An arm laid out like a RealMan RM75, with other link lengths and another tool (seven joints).
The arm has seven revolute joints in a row. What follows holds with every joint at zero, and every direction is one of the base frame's. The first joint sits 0.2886 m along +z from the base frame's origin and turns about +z. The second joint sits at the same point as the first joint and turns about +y. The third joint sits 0.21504 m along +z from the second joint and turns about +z. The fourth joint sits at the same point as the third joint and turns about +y. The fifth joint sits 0.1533 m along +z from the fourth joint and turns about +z. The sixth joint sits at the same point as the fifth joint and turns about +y. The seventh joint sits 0.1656 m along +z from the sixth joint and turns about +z. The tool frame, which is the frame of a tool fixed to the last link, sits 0.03 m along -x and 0.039 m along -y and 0.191 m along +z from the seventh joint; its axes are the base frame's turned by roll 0.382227, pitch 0 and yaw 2.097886 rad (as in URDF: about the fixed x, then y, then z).
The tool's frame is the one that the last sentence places.
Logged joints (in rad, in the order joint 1, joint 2, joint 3, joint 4, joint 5, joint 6, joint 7), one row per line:
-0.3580, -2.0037, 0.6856, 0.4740, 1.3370, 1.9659, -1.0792
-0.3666, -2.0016, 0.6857, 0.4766, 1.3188, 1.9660, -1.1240
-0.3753, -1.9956, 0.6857, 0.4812, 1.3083, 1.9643, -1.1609
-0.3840, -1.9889, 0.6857, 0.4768, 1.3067, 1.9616, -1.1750
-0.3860, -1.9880, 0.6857, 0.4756, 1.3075, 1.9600, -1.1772
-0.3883, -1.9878, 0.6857, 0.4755, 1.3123, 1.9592, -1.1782
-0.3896, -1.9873, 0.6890, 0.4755, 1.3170, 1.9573, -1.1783
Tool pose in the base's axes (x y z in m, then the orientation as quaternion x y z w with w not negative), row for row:
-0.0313, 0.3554, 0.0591, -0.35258, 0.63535, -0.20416, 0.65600
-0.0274, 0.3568, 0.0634, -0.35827, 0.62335, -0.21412, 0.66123
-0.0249, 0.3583, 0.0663, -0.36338, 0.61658, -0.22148, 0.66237
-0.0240, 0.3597, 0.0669, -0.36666, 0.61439, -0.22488, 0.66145
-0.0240, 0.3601, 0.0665, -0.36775, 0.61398, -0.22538, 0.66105
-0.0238, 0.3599, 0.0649, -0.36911, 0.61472, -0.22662, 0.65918
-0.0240, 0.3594, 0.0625, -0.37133, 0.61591, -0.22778, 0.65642
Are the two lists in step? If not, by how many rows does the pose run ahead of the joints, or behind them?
They are in step.
